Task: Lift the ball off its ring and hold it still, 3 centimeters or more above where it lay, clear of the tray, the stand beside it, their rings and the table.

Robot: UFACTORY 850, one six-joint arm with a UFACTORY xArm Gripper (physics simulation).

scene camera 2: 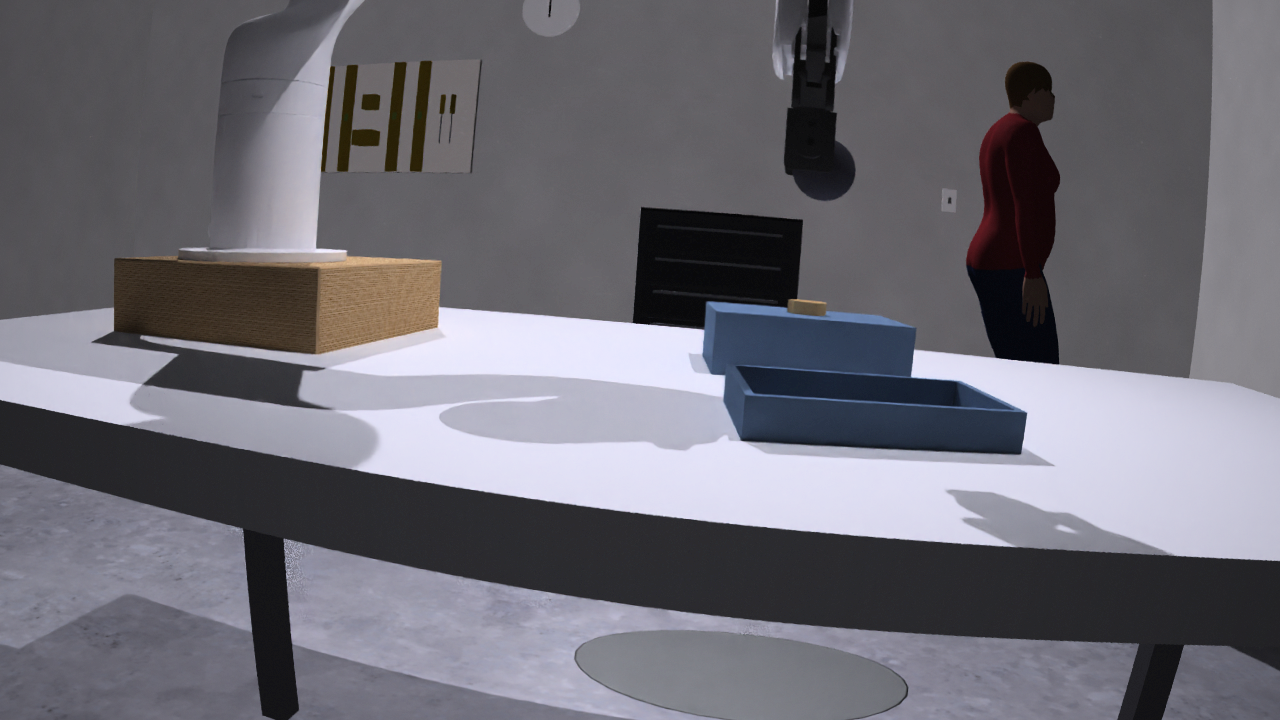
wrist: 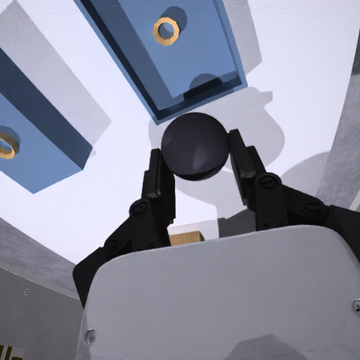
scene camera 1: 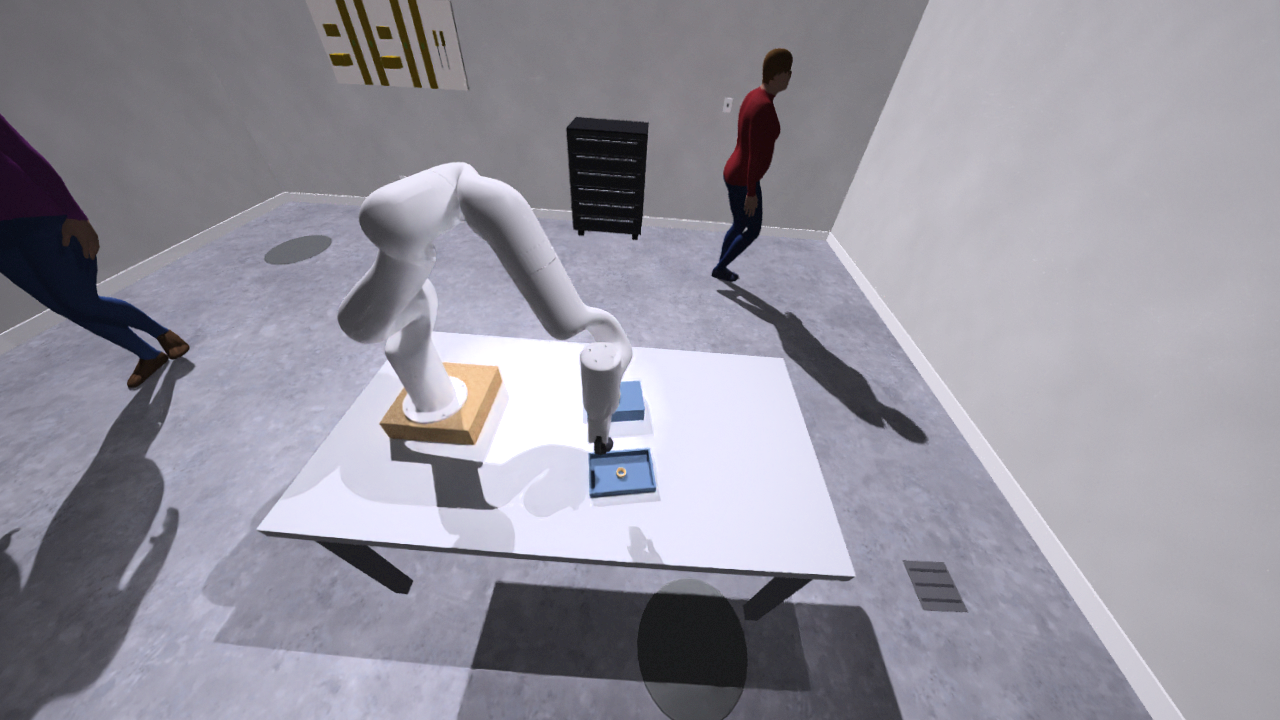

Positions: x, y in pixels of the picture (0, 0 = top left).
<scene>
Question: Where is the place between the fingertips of my gripper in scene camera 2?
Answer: At 807, 173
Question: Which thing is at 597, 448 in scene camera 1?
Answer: My gripper.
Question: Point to a blue tray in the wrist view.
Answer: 174, 63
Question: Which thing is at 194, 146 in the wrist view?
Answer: A dark ball.
</scene>
